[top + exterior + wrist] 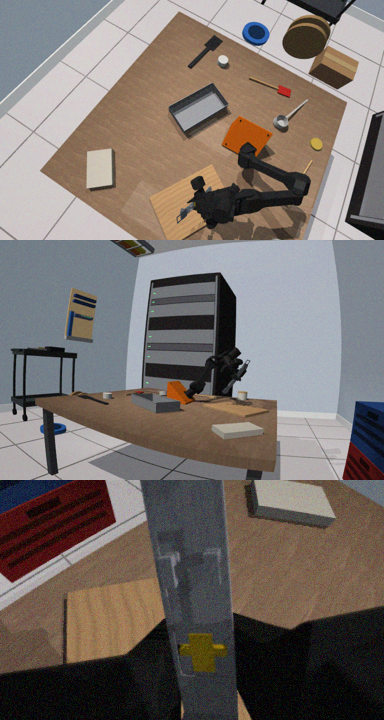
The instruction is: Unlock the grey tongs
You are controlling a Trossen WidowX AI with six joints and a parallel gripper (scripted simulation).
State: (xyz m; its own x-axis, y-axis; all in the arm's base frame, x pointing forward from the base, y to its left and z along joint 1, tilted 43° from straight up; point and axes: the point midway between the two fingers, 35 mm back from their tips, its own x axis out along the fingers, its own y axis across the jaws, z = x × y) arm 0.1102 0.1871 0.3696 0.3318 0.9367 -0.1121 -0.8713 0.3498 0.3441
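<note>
Now: the yellow lock piece 3 cm above my gripper tip, 2 cm to the right of it and 2 cm behind it. The rest, counted from my gripper tip: grey roasting tin (44 cm to the right, 25 cm ahead, 16 cm below); then wooden board (18 cm below, 3 cm behind, 2 cm to the right); then block (44 cm ahead, 18 cm below, 14 cm to the left).
</note>
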